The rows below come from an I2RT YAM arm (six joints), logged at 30 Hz.
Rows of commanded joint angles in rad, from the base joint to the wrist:
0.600 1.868 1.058 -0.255 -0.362 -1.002
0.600 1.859 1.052 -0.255 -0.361 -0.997
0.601 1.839 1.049 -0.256 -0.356 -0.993
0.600 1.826 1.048 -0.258 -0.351 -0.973
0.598 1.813 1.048 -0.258 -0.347 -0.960
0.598 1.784 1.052 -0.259 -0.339 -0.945
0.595 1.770 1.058 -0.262 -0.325 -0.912
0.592 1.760 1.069 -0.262 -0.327 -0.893
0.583 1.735 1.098 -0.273 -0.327 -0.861
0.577 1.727 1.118 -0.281 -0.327 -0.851
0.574 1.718 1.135 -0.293 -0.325 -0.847
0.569 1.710 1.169 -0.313 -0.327 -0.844
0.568 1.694 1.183 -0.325 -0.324 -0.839
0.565 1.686 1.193 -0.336 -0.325 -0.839
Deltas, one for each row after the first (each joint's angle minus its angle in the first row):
0.000 -0.009 -0.006 0.000 0.001 0.005
0.001 -0.029 -0.009 -0.001 0.006 0.009
0.000 -0.042 -0.010 -0.003 0.011 0.029
-0.002 -0.055 -0.010 -0.003 0.015 0.042
-0.002 -0.084 -0.006 -0.004 0.023 0.057
-0.005 -0.098 0.000 -0.007 0.037 0.090
-0.008 -0.108 0.011 -0.007 0.035 0.109
-0.017 -0.133 0.040 -0.018 0.035 0.141
-0.023 -0.141 0.060 -0.026 0.035 0.151
-0.026 -0.150 0.077 -0.038 0.037 0.155
-0.031 -0.158 0.111 -0.058 0.035 0.158
-0.032 -0.174 0.125 -0.070 0.038 0.163
-0.035 -0.182 0.135 -0.081 0.037 0.163

